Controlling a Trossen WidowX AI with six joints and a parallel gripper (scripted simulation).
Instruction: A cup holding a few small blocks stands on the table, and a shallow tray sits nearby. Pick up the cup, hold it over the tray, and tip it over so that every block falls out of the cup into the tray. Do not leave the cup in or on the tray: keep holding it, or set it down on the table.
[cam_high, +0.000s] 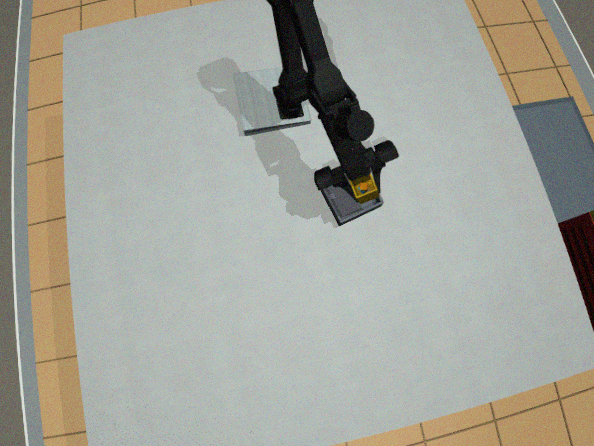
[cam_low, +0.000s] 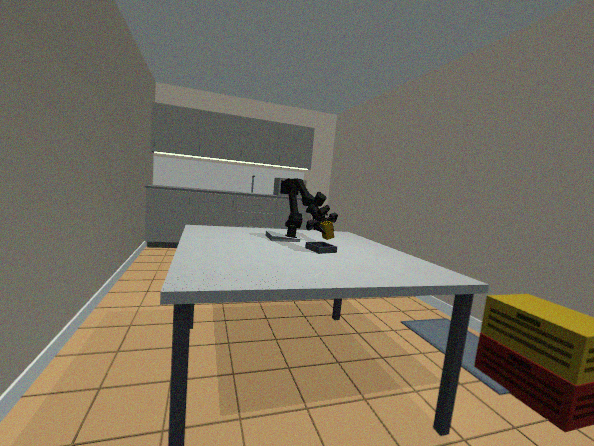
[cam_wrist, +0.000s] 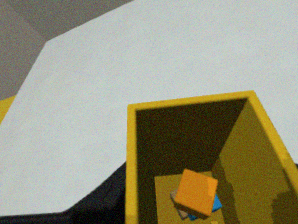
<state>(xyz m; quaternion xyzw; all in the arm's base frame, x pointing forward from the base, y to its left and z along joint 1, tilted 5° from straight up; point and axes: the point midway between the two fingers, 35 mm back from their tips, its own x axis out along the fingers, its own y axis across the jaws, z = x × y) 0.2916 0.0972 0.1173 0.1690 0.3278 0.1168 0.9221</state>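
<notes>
My gripper tip is 20 mm past the blue block and 10 mm above it. Also, from my gripper tip: orange block: 20 mm behind, 10 mm to the right, 10 mm above; square yellow cup: 20 mm behind, 10 mm below.
</notes>
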